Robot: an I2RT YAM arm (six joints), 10 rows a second.
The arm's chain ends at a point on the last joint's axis. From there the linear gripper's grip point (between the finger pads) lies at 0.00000 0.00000 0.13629 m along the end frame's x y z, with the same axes.
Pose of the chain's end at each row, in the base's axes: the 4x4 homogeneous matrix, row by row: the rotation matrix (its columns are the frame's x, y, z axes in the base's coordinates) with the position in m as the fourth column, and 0 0 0 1 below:
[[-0.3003 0.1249 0.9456 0.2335], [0.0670 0.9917 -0.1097 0.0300], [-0.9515 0.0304 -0.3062 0.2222], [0 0 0 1]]
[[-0.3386 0.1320 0.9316 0.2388], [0.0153 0.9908 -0.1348 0.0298], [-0.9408 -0.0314 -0.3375 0.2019], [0 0 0 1]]
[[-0.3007 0.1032 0.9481 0.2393], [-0.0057 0.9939 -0.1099 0.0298], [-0.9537 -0.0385 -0.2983 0.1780], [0 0 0 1]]
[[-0.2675 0.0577 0.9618 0.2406], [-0.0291 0.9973 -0.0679 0.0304], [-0.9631 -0.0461 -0.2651 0.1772], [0 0 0 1]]
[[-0.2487 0.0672 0.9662 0.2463], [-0.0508 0.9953 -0.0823 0.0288], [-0.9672 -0.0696 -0.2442 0.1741], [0 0 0 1]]
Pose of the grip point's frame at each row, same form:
[[-0.3003 0.1249 0.9456 0.3624], [0.0670 0.9917 -0.1097 0.0150], [-0.9515 0.0304 -0.3062 0.1805], [0 0 0 1]]
[[-0.3386 0.1320 0.9316 0.3658], [0.0153 0.9908 -0.1348 0.0114], [-0.9408 -0.0314 -0.3375 0.1559], [0 0 0 1]]
[[-0.3007 0.1032 0.9481 0.3685], [-0.0057 0.9939 -0.1099 0.0148], [-0.9537 -0.0385 -0.2983 0.1373], [0 0 0 1]]
[[-0.2675 0.0577 0.9618 0.3717], [-0.0291 0.9973 -0.0679 0.0211], [-0.9631 -0.0461 -0.2651 0.1411], [0 0 0 1]]
[[-0.2487 0.0672 0.9662 0.3780], [-0.0508 0.9953 -0.0823 0.0176], [-0.9672 -0.0696 -0.2442 0.1408], [0 0 0 1]]

